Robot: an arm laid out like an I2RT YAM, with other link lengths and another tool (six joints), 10 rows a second.
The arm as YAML. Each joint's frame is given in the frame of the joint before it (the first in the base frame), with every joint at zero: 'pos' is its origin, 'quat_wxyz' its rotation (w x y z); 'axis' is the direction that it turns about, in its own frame. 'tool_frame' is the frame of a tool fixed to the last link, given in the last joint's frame.
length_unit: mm
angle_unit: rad
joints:
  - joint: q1
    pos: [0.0, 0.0, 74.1]
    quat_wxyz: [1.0, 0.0, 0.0, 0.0]
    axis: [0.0, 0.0, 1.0]
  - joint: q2
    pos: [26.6, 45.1, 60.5]
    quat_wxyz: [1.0, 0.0, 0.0, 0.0]
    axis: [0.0, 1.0, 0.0]
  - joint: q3
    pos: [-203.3, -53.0, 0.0]
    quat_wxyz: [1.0, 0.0, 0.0, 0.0]
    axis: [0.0, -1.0, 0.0]
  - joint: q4
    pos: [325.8, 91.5, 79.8]
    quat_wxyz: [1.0, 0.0, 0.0, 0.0]
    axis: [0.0, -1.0, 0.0]
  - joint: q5
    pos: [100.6, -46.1, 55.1]
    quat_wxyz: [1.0, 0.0, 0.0, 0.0]
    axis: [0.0, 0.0, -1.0]
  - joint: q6
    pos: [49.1, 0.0, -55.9]
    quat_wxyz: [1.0, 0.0, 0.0, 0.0]
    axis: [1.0, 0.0, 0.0]
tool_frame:
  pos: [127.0, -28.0, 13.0]
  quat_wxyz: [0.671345, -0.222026, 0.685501, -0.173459]
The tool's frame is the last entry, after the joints.
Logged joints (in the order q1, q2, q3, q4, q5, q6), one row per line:
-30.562, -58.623, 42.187, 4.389, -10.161, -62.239
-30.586, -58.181, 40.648, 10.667, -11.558, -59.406
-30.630, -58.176, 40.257, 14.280, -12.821, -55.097
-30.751, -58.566, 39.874, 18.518, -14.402, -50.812
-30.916, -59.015, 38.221, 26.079, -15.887, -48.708
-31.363, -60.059, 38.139, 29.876, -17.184, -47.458
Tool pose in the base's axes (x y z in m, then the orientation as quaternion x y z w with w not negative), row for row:
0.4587, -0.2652, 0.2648, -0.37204, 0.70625, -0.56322, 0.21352
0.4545, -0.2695, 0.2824, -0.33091, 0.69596, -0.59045, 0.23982
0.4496, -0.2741, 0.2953, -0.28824, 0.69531, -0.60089, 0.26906
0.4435, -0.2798, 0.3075, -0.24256, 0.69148, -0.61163, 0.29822
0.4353, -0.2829, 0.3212, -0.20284, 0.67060, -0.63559, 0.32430
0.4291, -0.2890, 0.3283, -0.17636, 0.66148, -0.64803, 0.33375
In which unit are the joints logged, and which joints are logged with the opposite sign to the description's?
The joints are logged in degrees. Opposite sign: q2, q5.
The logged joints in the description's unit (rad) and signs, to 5 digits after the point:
-0.53341, 1.02316, 0.73630, 0.07660, 0.17734, -1.08628
-0.53383, 1.01545, 0.70944, 0.18617, 0.20173, -1.03683
-0.53459, 1.01536, 0.70262, 0.24923, 0.22377, -0.96162
-0.53671, 1.02217, 0.69593, 0.32320, 0.25136, -0.88684
-0.53959, 1.03001, 0.66708, 0.45516, 0.27728, -0.85011
-0.54739, 1.04823, 0.66565, 0.52143, 0.29992, -0.82830

